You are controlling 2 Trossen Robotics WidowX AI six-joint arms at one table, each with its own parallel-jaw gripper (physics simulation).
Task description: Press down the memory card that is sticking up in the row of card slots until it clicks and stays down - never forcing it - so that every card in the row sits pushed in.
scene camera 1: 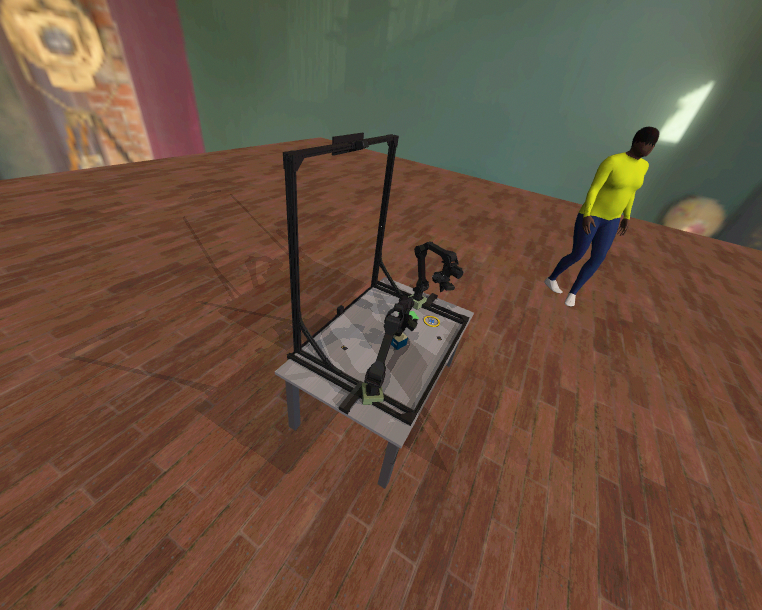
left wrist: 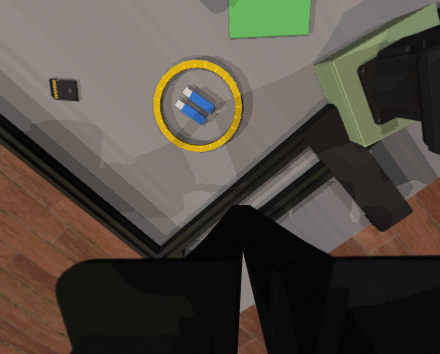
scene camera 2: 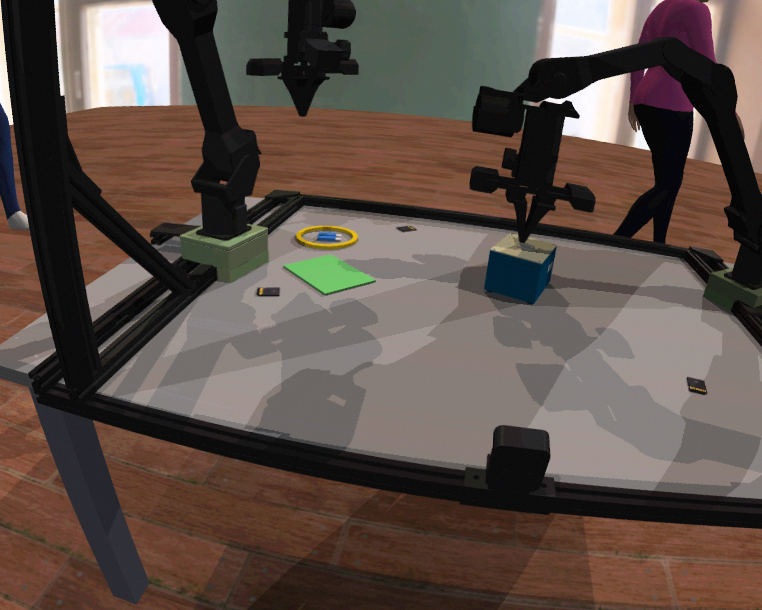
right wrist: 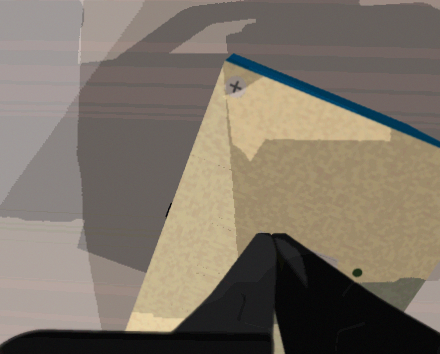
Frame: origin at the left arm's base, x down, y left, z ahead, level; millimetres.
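Seen in the pictures: left gripper, fingertip midpoint: (scene camera 1: pixel 440 291) (left wrist: pixel 240 214) (scene camera 2: pixel 302 116); right gripper, fingertip midpoint: (scene camera 2: pixel 521 242) (right wrist: pixel 269 247); left arm's base, link origin: (scene camera 1: pixel 417 297) (left wrist: pixel 397 81) (scene camera 2: pixel 224 231); right arm's base, link origin: (scene camera 1: pixel 372 390) (scene camera 2: pixel 745 280).
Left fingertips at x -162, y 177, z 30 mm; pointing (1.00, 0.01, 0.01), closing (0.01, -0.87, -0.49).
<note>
Pixels of each thing's top centre, then the offset from my left fingertips to it.
- card block, top centre: (scene camera 2: pixel 525 247) (scene camera 1: pixel 397 334) dx +154, dy -7, dz +399 mm
- green sheet, top centre: (scene camera 2: pixel 328 272) dx +216, dy -123, dz +128 mm
The card block (scene camera 1: pixel 399 342) (scene camera 2: pixel 517 273) (right wrist: pixel 300 190) is blue with a cream top and stands on the table. In the right wrist view a screw head shows near its upper corner and a dark green dot right of the fingers. My right gripper (scene camera 2: pixel 523 240) (right wrist: pixel 269 247) is shut with nothing between its fingers. It points down, its tips at or just above the block's top. The fingers hide most of the card row; a thin grey sliver shows beside them. I cannot tell whether a card sticks up. My left gripper (scene camera 2: pixel 302 114) (left wrist: pixel 240 214) is shut and empty, high above the table.
Loose memory cards (scene camera 2: pixel 268 291) (scene camera 2: pixel 406 228) (scene camera 2: pixel 696 384) lie on the table. A yellow ring (scene camera 2: pixel 298 241) (left wrist: pixel 157 105) surrounds two blue pieces (left wrist: pixel 201 100) (left wrist: pixel 193 113). A green sheet (scene camera 2: pixel 329 274) (left wrist: pixel 270 19) lies nearby. A black frame (scene camera 1: pixel 292 254) rises over the table.
</note>
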